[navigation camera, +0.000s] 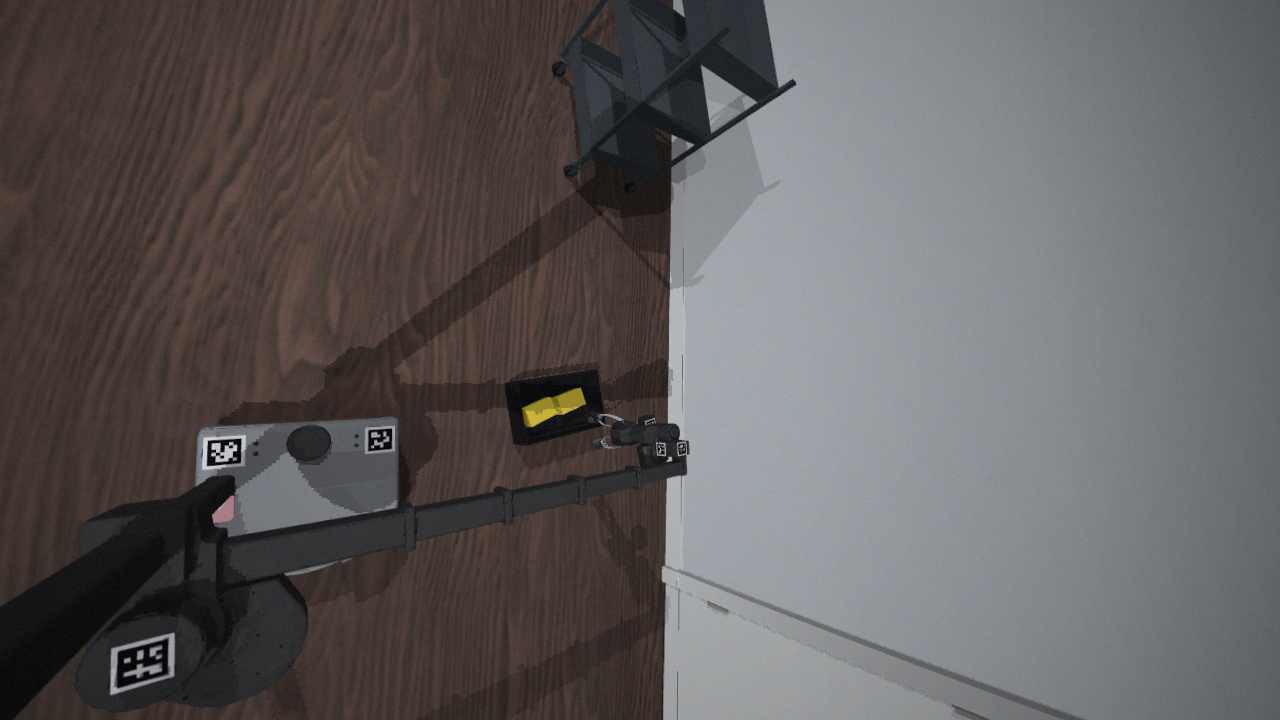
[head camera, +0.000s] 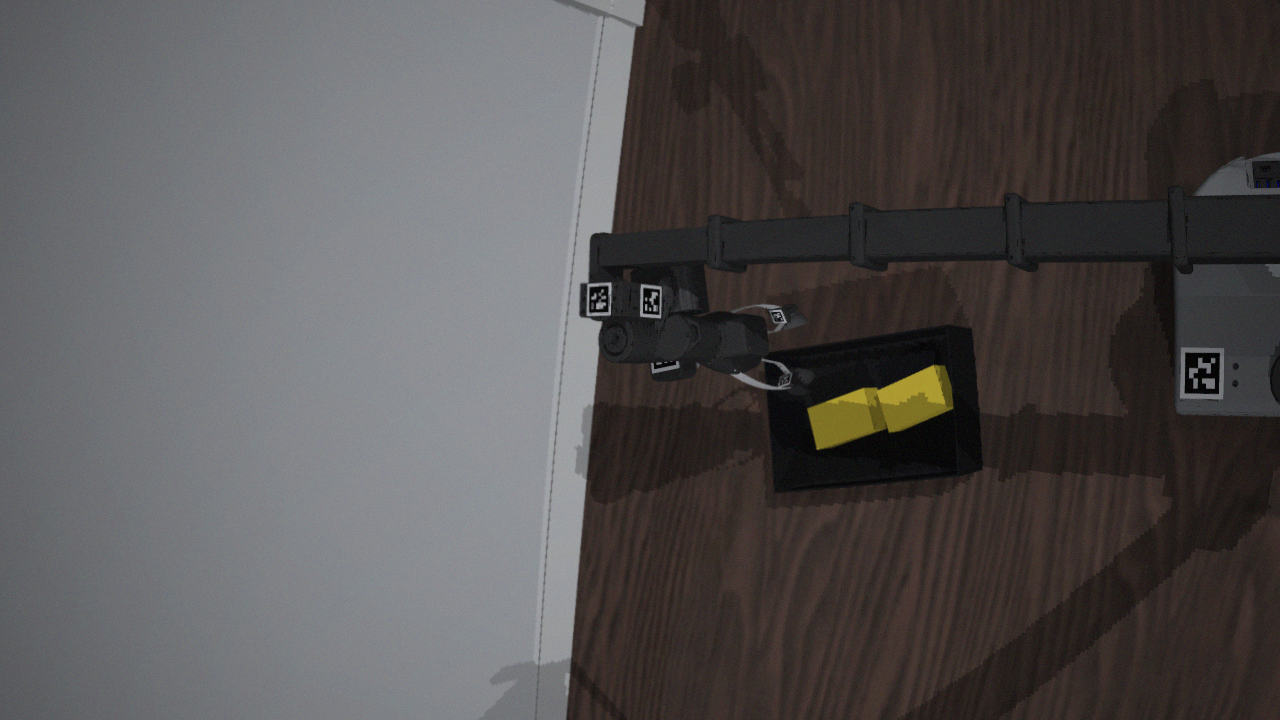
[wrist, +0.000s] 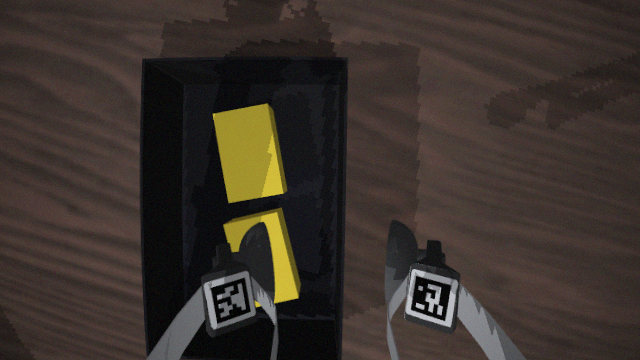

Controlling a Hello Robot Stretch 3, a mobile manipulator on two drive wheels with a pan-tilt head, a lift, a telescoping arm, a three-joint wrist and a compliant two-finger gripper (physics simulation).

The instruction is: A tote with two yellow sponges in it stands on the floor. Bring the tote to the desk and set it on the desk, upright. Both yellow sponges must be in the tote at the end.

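Pixels of known places: gripper, between the fingertips: (navigation camera: 592,429) (head camera: 802,350) (wrist: 328,249); robot's base, origin of its link: (navigation camera: 309,441).
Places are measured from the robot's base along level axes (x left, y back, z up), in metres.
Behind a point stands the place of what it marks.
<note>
The black tote (head camera: 965,411) @(x -0.504, y -0.054, z 0.060 m) (navigation camera: 513,413) @(x -0.506, y -0.039, z 0.037 m) (wrist: 162,200) @(x -0.649, y -0.156, z 0.058 m) stands upright on the floor between my base and the wall. Two yellow sponges lie end to end in it: one sponge (head camera: 914,400) @(x -0.591, y -0.041, z 0.049 m) (navigation camera: 538,411) @(x -0.586, y -0.041, z 0.048 m) (wrist: 247,155) nearer my base, the other sponge (head camera: 844,420) @(x -0.706, y -0.072, z 0.049 m) (navigation camera: 571,399) @(x -0.711, y -0.075, z 0.049 m) (wrist: 286,265) nearer the gripper. My gripper (head camera: 795,349) @(x -0.668, y 0.021, z 0.239 m) (navigation camera: 598,430) @(x -0.668, y 0.021, z 0.239 m) (wrist: 328,249) @(x -0.668, y 0.021, z 0.239 m) is open at the tote's wall-side corner. In the wrist view one finger overlaps the nearer sponge and the other is outside the tote's long wall, with that wall between them. Fingertip height is hard to tell. The desk cannot be made out.
My base (head camera: 1221,313) @(x -0.104, y 0.072, z 0.160 m) (navigation camera: 277,492) @(x 0.050, y 0.091, z 0.160 m) stands on the wooden floor; my extended arm (head camera: 939,234) @(x -0.324, y 0.101, z 0.598 m) (navigation camera: 456,517) @(x -0.176, y 0.102, z 0.600 m) runs alongside the tote toward the pale wall (head camera: 313,358) @(x -1.238, y -0.003, z 0.587 m) (navigation camera: 984,313) @(x -1.261, y -0.226, z 1.103 m). A dark wheeled shelf cart (navigation camera: 742,44) @(x -0.998, y -1.152, z 0.663 m) stands by the wall.
</note>
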